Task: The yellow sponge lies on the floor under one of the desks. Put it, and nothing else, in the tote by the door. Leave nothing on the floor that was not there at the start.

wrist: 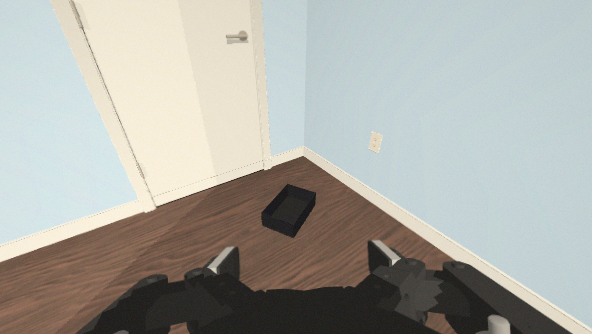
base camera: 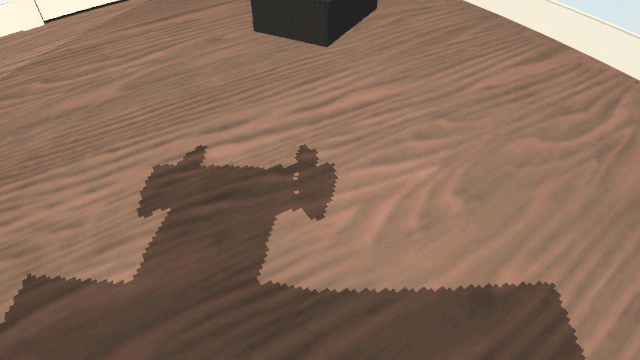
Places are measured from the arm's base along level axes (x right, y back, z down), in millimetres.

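Pixels of known places: gripper, between the fingertips: (wrist: 303,258).
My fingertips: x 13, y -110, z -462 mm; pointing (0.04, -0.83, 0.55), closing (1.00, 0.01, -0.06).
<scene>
Ahead of a thing's pixels: the offset from my fingertips to its top centre. "pt": to the spot under its first point. Level surfaces: height alone.
The black tote @(dx -14, dy -930, dz +759 mm) (base camera: 300,17) (wrist: 282,224) stands on the floor near the door and the room corner. In the wrist view its open top shows a dark inside, with no object visible in it. In the base camera view its lower part shows at the top edge. My gripper (wrist: 303,258) is open, with nothing between its fingers, and the tote appears beyond the fingertips. The yellow sponge and the desks do not show in either view.
The white door (wrist: 150,90) with a lever handle @(pt dx -288, dy -1325, dz -65 mm) (wrist: 237,36) stands left of the tote. A blue wall (wrist: 450,125) with an outlet @(dx +481, dy -1095, dz +402 mm) (wrist: 375,142) and a white baseboard (wrist: 370,195) (base camera: 565,37) runs along the right. The robot's shadow (base camera: 215,225) lies on the wood floor @(dz +859 mm) (base camera: 425,150).
</scene>
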